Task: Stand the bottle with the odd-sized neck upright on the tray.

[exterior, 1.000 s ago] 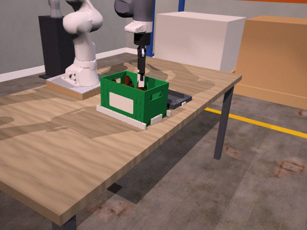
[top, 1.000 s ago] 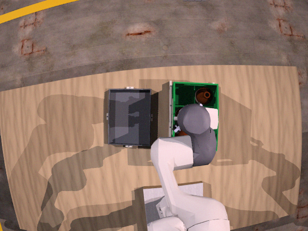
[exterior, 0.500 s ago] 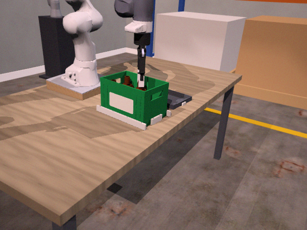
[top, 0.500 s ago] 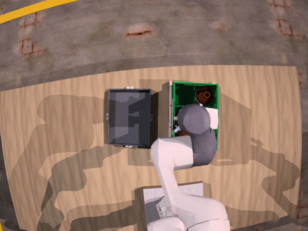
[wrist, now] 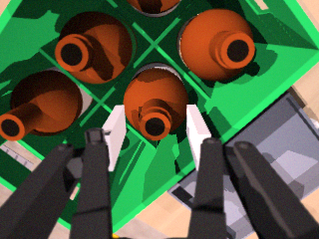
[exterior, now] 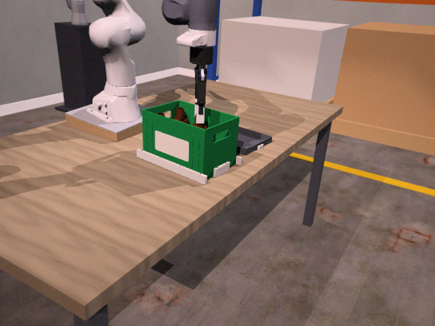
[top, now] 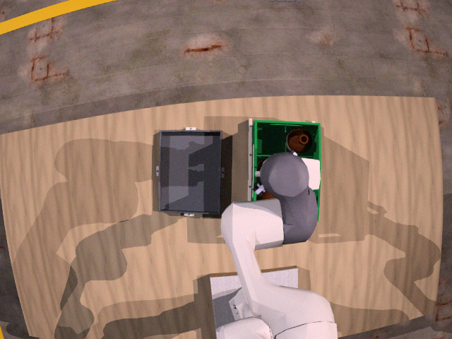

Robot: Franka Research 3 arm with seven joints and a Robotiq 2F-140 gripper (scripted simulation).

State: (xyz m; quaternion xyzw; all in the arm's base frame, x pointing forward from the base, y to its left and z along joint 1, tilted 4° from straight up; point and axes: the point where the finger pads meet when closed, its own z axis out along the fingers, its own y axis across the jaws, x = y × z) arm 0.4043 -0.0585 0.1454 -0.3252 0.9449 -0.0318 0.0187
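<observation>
My hand is 9 cm above the green crate, 5 cm to the left of it and 1 cm past it. Round my hand: dark grey tray 23 cm to the left, 16 cm below, 2 cm ahead; brown bottle 10 cm to the right, 9 cm below, 8 cm ahead.
</observation>
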